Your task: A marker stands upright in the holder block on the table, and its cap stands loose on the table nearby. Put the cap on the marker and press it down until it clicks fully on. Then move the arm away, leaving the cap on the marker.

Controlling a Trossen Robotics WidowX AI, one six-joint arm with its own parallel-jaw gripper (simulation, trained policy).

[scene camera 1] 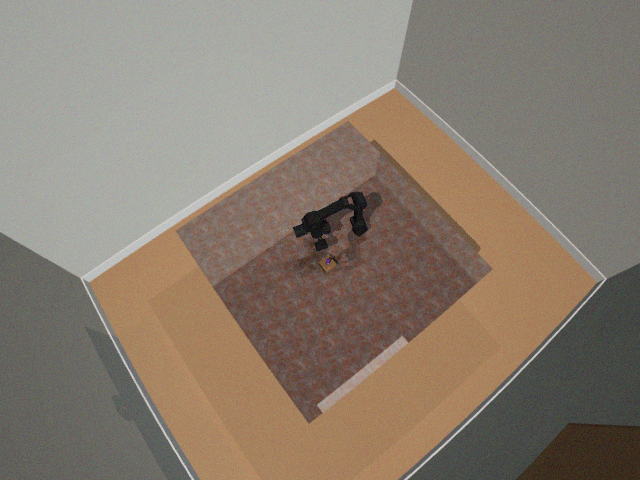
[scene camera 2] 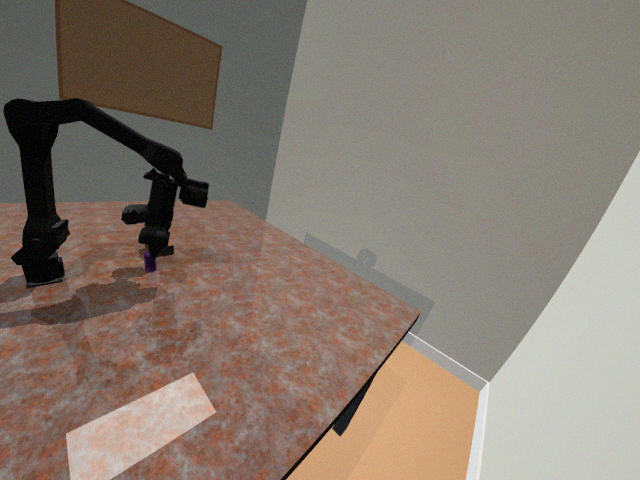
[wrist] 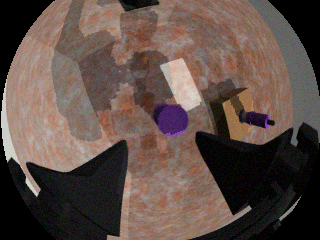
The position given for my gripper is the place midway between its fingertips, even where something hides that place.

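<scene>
Purple cap (wrist: pixel 172 120), my gripper (wrist: pixel 162 141). My gripper (scene camera 2: pixel 154 252). Scene camera 1 misses the purple cap, hidden by my gripper.
</scene>
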